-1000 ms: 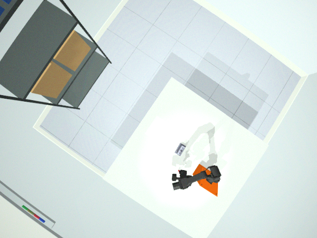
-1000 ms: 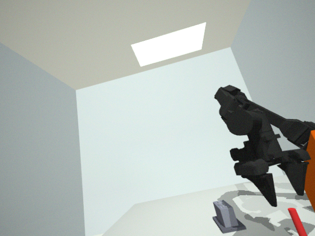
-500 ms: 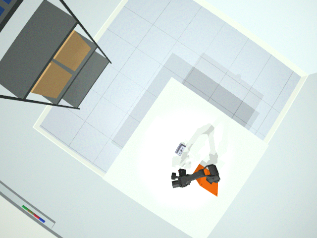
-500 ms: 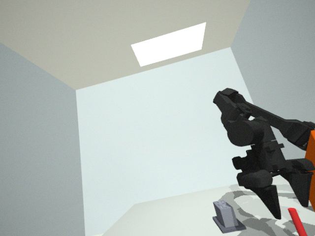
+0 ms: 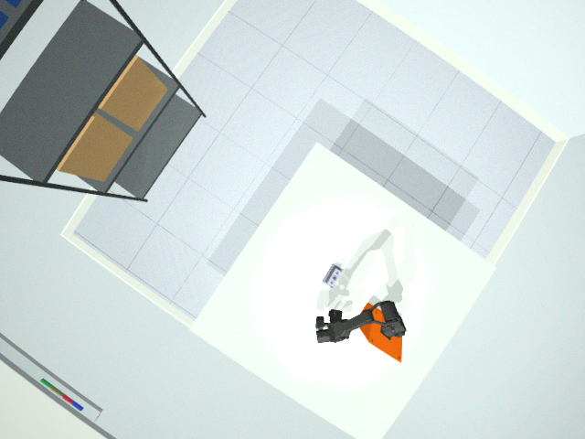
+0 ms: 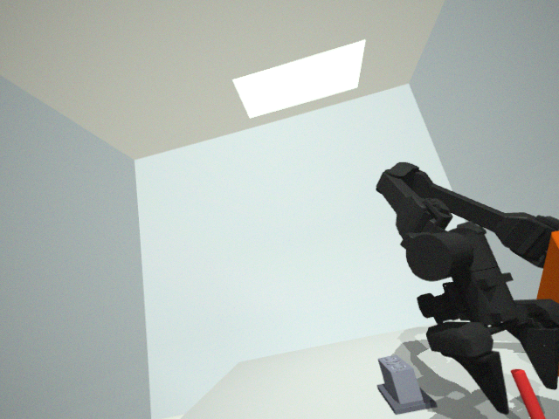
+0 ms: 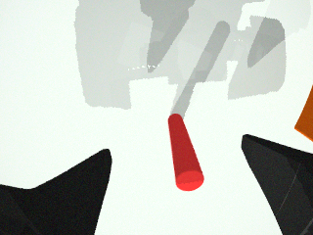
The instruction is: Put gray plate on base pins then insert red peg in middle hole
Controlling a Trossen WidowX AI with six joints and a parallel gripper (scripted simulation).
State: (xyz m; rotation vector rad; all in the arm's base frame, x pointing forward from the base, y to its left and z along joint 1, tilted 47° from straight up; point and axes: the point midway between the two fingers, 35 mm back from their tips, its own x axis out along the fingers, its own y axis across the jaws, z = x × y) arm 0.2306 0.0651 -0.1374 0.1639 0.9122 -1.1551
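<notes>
My gripper tip is 18 cm to the left of the gray plate and 13 cm short of it. The rest, counted from my gripper tip: red peg: 1 cm below; base: 18 cm to the right, 13 cm ahead, 4 cm below.
</notes>
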